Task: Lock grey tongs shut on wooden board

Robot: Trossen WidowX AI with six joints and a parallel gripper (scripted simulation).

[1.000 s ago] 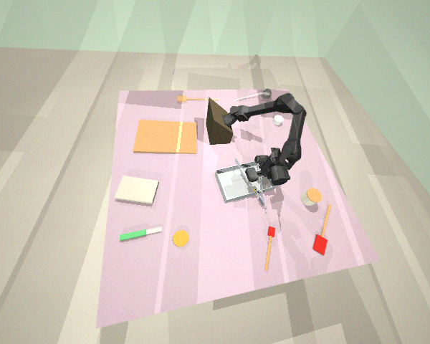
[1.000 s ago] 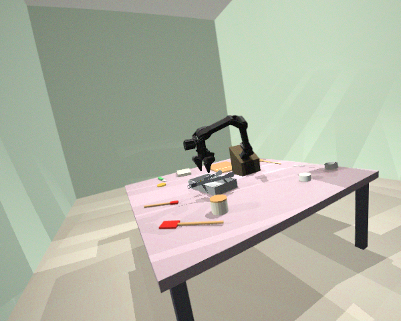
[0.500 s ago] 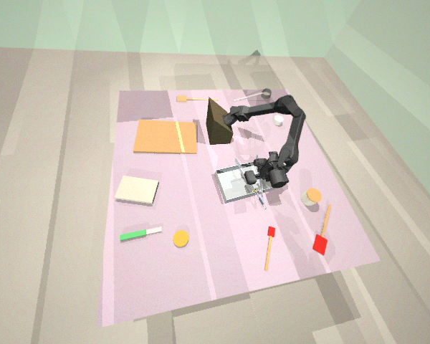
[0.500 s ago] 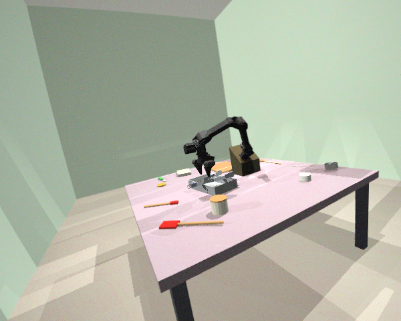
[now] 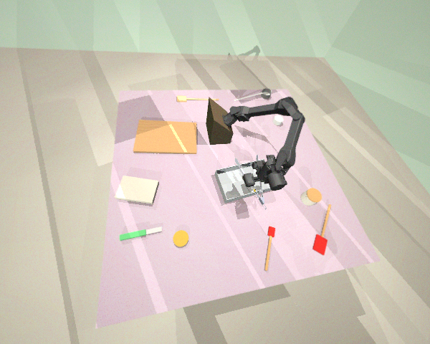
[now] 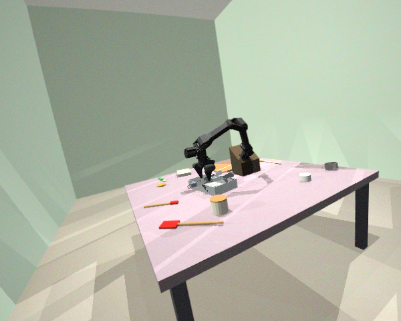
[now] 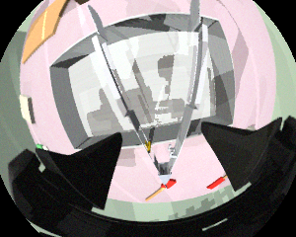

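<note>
Right now my gripper tip is 50 mm past the roasting tin, 40 mm to the left of it and 50 mm above it. Round my gripper tip: cork-lidded jar 80 mm ahead, 310 mm to the left, 40 mm below; then white cup 510 mm behind, 310 mm to the left, 60 mm below; then yellow disc 210 mm ahead, 400 mm to the right, 70 mm below.
</note>
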